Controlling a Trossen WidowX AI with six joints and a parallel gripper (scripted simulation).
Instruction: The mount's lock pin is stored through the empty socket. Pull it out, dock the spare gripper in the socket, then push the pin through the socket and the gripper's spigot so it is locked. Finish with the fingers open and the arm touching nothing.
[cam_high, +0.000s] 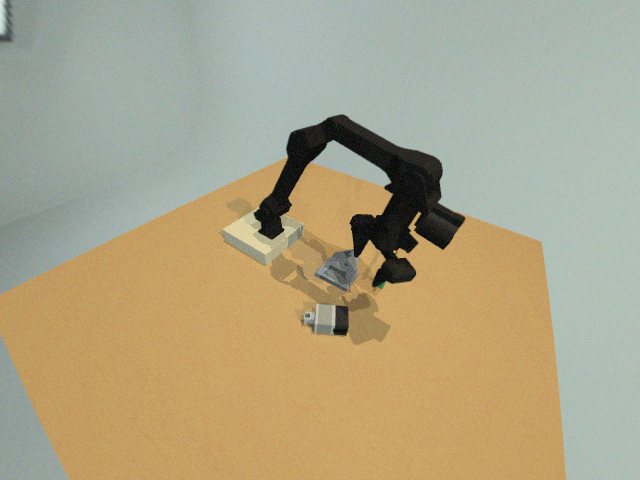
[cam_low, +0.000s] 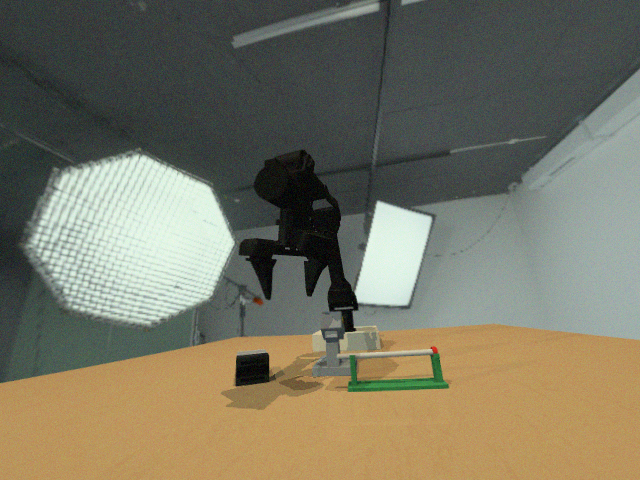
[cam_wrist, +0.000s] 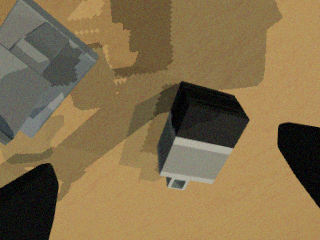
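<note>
Now: the spare gripper 40 mm behind my gripper tip, 100 mm to the right of it and 120 mm below it. Also, from my gripper tip: green rack 20 mm ahead, 170 mm to the left, 120 mm below; grey mount 80 mm behind, 70 mm to the left, 90 mm below.
</note>
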